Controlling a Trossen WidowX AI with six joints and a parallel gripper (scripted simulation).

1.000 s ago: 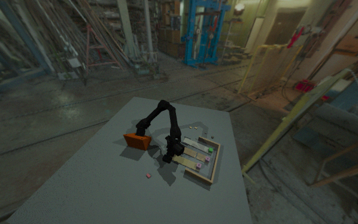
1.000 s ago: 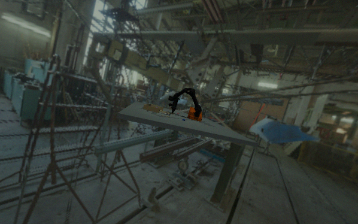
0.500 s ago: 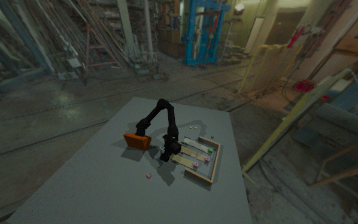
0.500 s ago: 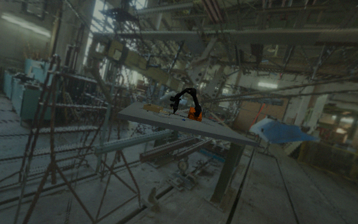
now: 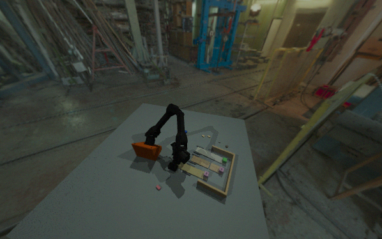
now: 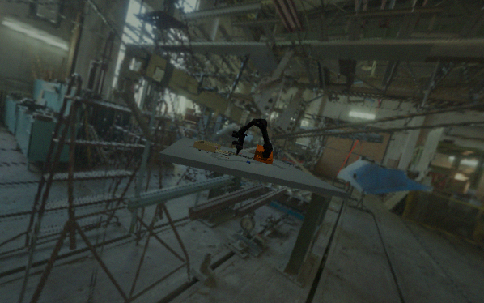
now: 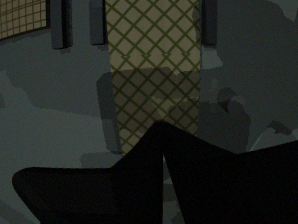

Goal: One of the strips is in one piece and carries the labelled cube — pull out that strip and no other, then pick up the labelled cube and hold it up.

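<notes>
Right now the mesh strip is 10 cm ahead of my gripper tip and 3 cm to the right of it. The rest, counted from my gripper tip: blue piece: 1 cm ahead, 35 cm to the left; pink block: 10 cm behind, 18 cm to the right.
</notes>
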